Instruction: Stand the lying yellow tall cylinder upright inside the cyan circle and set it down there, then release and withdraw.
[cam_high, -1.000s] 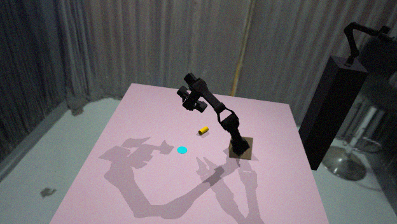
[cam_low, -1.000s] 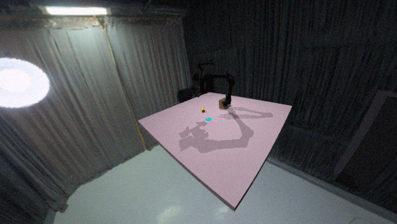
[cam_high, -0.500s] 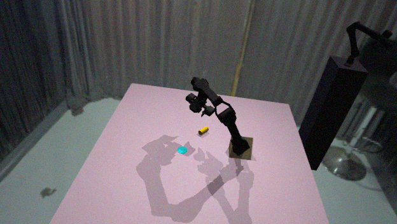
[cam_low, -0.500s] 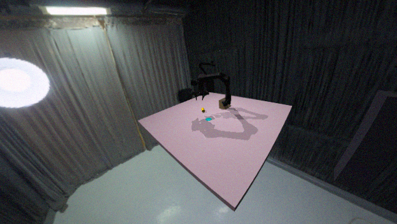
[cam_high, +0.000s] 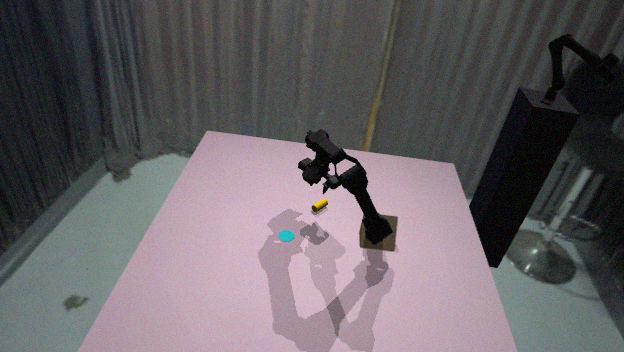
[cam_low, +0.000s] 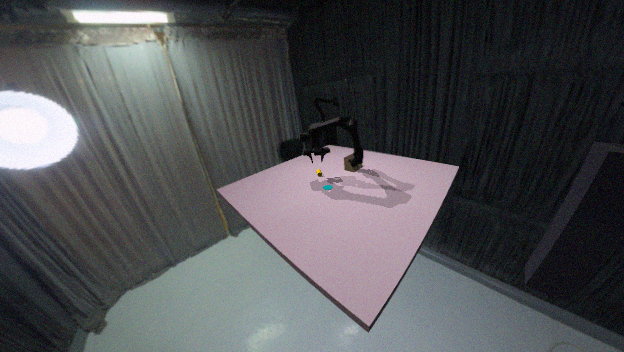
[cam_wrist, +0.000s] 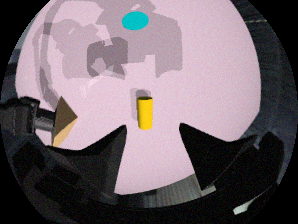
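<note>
My gripper tip is 20 mm past the yellow tall cylinder, 10 mm to the left of it and 90 mm above it. Round my gripper tip: cyan circle (90 mm ahead, 180 mm to the left, 110 mm below).
</note>
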